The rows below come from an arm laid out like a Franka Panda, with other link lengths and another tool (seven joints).
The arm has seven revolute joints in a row. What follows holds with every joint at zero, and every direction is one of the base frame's.
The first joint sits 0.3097 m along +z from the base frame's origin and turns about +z.
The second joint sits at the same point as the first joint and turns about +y.
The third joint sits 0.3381 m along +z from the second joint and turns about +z.
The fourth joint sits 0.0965 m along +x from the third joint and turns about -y.
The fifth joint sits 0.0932 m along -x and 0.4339 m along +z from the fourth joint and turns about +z.
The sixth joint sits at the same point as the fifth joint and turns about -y.
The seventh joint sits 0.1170 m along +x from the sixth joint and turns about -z.
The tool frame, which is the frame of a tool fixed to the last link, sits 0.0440 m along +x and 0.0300 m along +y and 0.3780 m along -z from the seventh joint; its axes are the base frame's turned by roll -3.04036, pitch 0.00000 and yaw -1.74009 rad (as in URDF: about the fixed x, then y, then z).
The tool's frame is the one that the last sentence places.
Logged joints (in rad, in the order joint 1, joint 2, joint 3, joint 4, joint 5, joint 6, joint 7), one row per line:
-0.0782 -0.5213 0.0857 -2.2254 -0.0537 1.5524 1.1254
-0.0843 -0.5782 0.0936 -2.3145 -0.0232 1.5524 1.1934
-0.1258 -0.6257 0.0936 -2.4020 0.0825 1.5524 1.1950
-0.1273 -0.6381 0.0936 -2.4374 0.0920 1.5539 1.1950
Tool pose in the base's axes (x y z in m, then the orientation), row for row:
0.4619 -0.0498 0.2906 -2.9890 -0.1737 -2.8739
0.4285 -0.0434 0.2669 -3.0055 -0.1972 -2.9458
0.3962 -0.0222 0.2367 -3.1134 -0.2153 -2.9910
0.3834 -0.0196 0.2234 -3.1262 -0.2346 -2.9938
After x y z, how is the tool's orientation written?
As angles about the fixed x, y, z axes (roll, pitch, yaw), in radians.
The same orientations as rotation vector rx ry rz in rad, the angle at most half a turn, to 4 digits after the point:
0.4172 -2.9496 0.2603
0.3081 -2.9341 0.2286
0.2247 -2.9197 0.0650
0.2174 -2.9003 0.0476

